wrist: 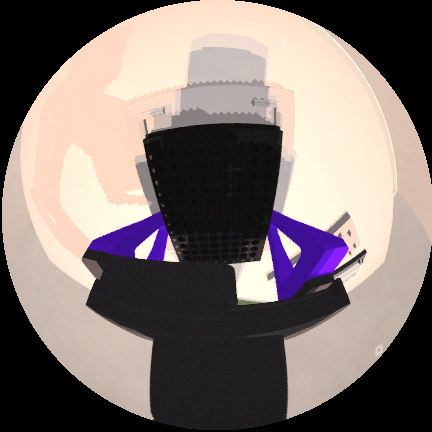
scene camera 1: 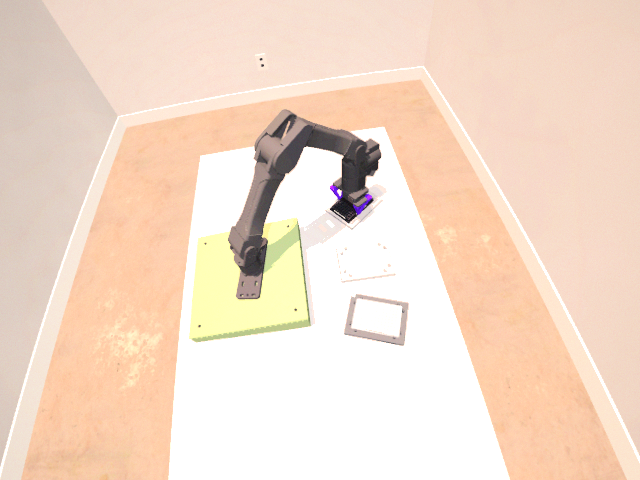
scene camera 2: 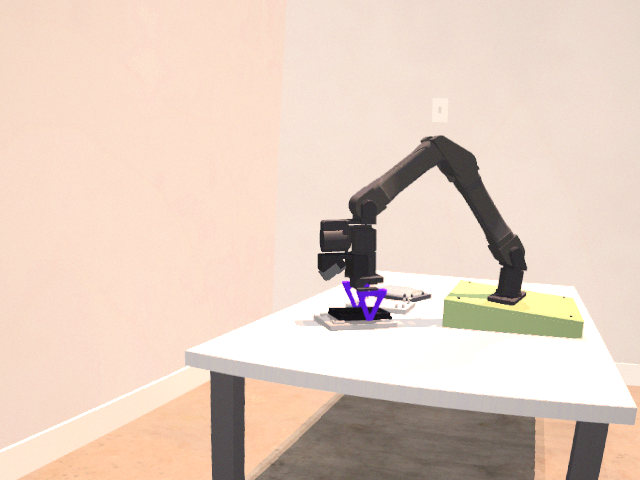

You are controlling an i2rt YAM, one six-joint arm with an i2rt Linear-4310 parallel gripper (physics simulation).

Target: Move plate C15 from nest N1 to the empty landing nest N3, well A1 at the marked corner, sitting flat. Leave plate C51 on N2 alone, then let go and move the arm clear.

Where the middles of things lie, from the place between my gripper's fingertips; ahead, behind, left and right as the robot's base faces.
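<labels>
Counting from my hand, I find the black well plate (wrist: 215, 184) 1 cm ahead, 1 cm to the left and 1 cm above. The white plate (scene camera 1: 371, 316) is 7 cm ahead of my hand and 39 cm to the right of it.
</labels>
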